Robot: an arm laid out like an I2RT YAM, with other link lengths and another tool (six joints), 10 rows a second.
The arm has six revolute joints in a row. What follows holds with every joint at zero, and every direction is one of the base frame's.
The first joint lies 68 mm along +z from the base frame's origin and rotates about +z.
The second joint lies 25 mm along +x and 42.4 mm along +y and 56.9 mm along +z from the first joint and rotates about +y.
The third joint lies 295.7 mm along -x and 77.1 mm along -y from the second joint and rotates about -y.
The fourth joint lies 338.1 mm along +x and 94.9 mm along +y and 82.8 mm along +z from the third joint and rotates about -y.
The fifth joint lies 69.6 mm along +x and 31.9 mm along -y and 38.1 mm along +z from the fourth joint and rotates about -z.
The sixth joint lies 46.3 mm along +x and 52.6 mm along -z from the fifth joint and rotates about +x.
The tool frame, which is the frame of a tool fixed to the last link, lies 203 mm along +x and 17 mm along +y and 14 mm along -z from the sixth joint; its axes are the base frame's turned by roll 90.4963, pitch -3.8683 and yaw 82.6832 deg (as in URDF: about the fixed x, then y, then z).
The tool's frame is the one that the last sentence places.
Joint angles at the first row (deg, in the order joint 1, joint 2, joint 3, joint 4, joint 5, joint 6):
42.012, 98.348, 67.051, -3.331, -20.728, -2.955
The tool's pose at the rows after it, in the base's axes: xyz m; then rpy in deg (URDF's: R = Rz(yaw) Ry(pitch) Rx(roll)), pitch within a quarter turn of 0, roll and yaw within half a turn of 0:
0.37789, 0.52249, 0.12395, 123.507, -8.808, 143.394
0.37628, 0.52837, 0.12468, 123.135, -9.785, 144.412
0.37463, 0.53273, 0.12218, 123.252, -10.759, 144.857
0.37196, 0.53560, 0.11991, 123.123, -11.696, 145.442
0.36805, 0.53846, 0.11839, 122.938, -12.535, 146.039
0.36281, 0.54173, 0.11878, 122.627, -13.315, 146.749
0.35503, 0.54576, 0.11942, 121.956, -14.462, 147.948
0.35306, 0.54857, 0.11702, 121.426, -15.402, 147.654
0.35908, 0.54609, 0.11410, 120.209, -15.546, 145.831
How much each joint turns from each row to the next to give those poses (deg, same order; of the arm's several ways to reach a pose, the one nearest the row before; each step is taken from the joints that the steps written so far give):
0.000, 0.408, 0.702, 0.199, -0.896, 0.055
-0.001, 0.851, 0.630, 0.511, -1.372, 0.345
0.089, 0.849, 0.414, 0.351, -0.829, 0.608
0.000, 0.468, -0.154, 0.746, -0.989, 0.516
0.131, 0.243, -0.316, 0.762, -0.831, 0.527
0.263, 0.004, -0.349, 0.695, -0.773, 0.539
0.282, -0.091, -0.778, 1.363, -1.328, 0.741
0.304, 0.127, -0.971, 2.020, 0.069, 1.436
-0.019, -0.432, -2.099, 3.506, 1.617, 1.622

